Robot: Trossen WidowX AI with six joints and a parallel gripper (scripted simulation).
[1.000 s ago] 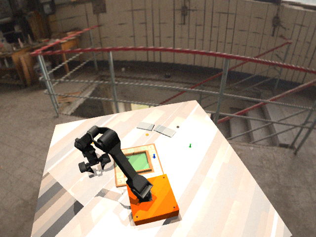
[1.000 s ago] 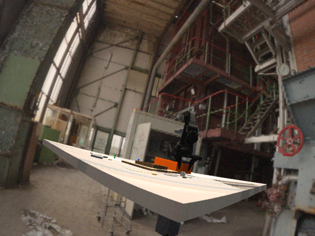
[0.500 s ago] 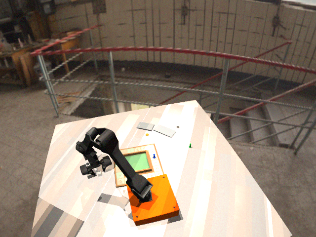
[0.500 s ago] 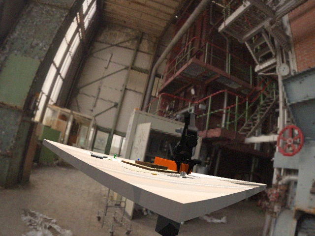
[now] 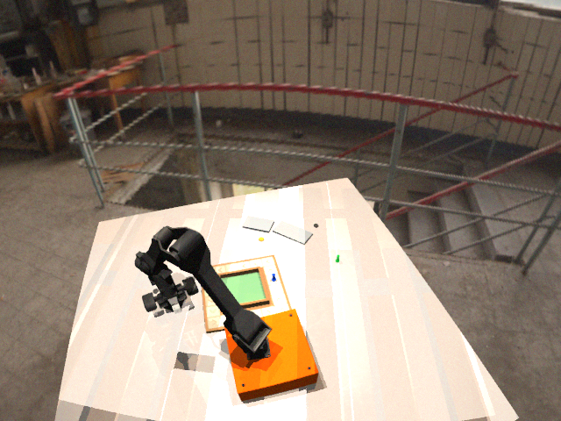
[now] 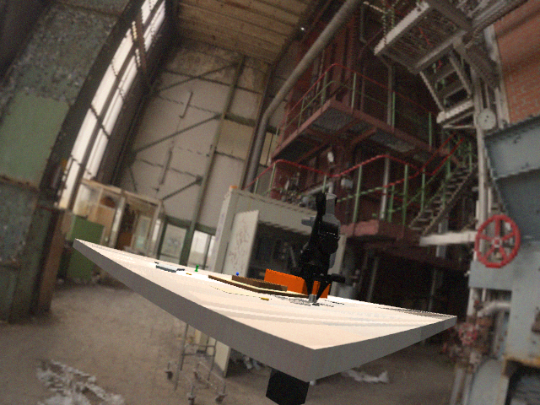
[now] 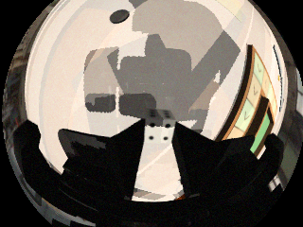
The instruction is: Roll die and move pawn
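Now: the blue pawn 90 mm ahead of my gripper tip, 350 mm to the right of it and 20 mm above it. Round my gripper tip: green pawn: 140 mm ahead, 590 mm to the right, 10 mm above; die: right at my gripper tip.
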